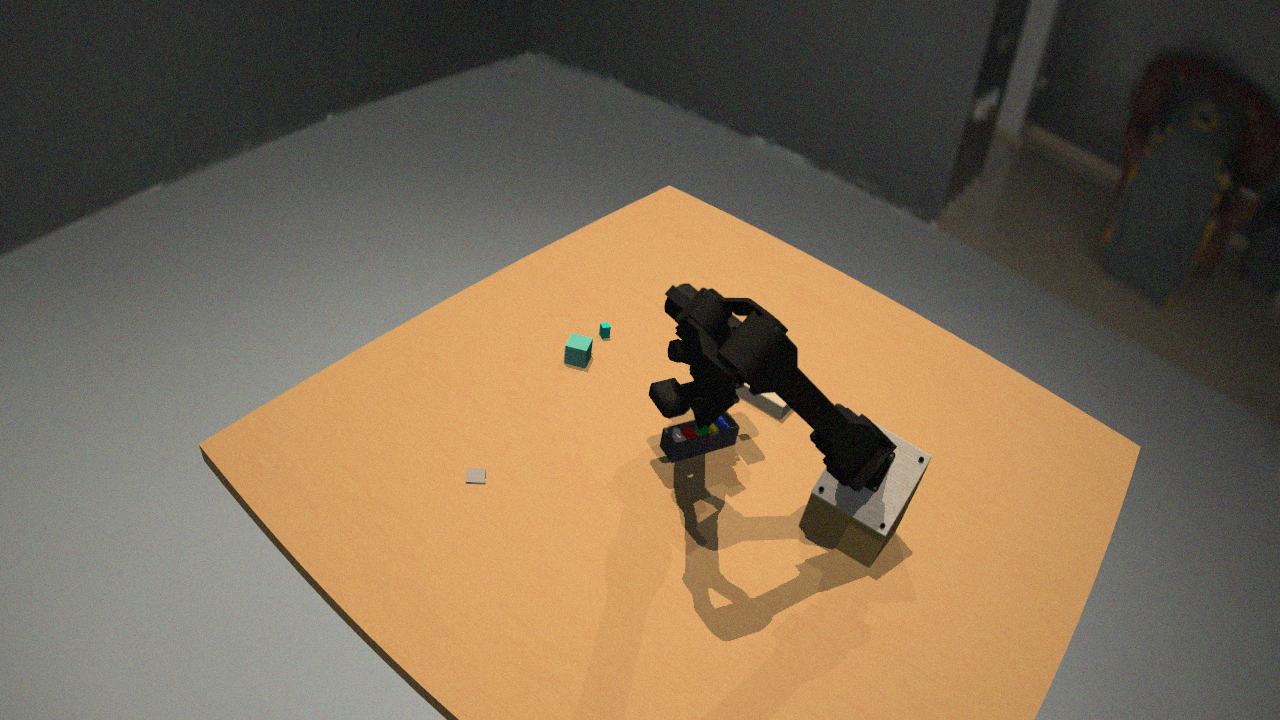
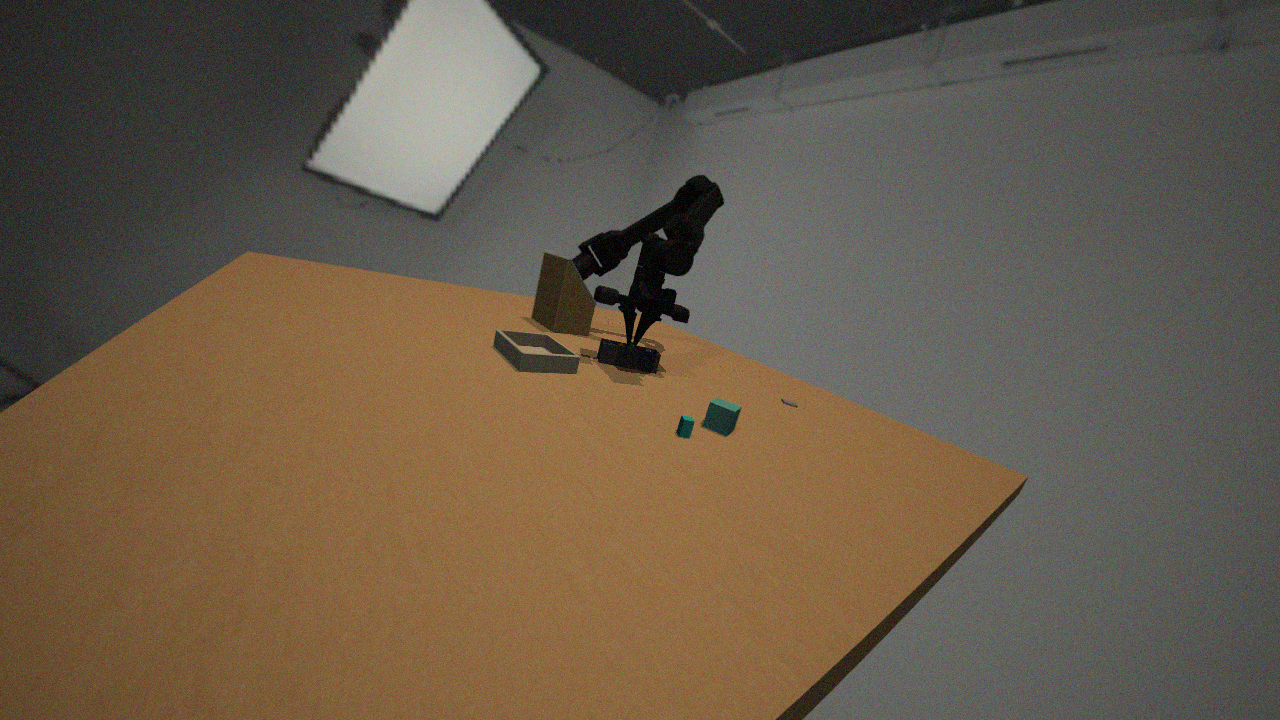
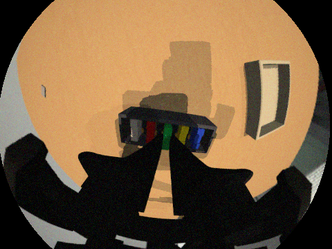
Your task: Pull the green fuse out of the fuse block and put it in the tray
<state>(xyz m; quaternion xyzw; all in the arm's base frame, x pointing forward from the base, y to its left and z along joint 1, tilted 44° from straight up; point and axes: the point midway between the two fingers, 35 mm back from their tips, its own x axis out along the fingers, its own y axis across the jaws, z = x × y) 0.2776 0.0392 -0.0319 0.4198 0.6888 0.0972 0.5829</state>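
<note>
The grey tray is 10 mm behind my gripper tip, 200 mm to the right of it and 40 mm below it. From my gripper tip the other things lie so: green fuse: 10 mm below; then small grey flat tile: 220 mm ahead, 290 mm to the left, 40 mm below.
</note>
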